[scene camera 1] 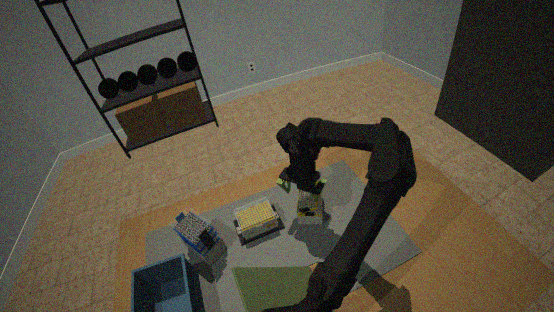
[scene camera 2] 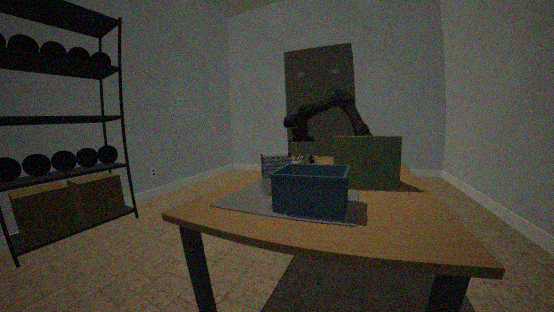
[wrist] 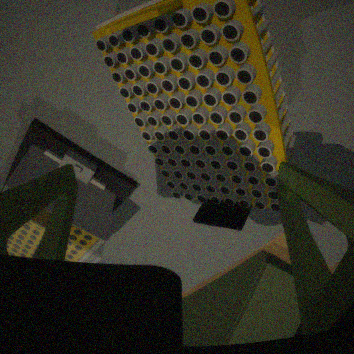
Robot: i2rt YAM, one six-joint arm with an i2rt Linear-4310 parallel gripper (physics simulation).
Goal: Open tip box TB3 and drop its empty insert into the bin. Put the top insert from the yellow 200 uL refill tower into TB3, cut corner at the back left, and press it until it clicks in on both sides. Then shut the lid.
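Note:
The yellow refill tower point(scene camera 1: 310, 206) point(wrist: 187, 85), with rows of grey tips in its top insert, stands on the mat. A black piece point(wrist: 222, 215) shows at its edge in the wrist view. My gripper point(scene camera 1: 303, 186) point(wrist: 176, 174) is open and empty above the tower, its green fingers wide apart. A tip box with a yellow perforated insert point(scene camera 1: 256, 218) point(wrist: 25, 241), which I take as TB3, sits in a dark base left of the tower; its label is unreadable and I cannot tell its lid's state. The blue bin point(scene camera 1: 187, 280) point(scene camera 2: 310, 195) stands at the near left.
A blue tip rack tower point(scene camera 1: 196, 231) point(scene camera 2: 276, 161) stands left of the tip box, behind the bin. A green panel point(scene camera 1: 272, 287) point(scene camera 2: 367, 162) point(wrist: 270, 305) stands on the arm's near side. The grey mat point(scene camera 1: 160, 240) point(scene camera 2: 240, 202) lies on the wooden table point(scene camera 2: 400, 235).

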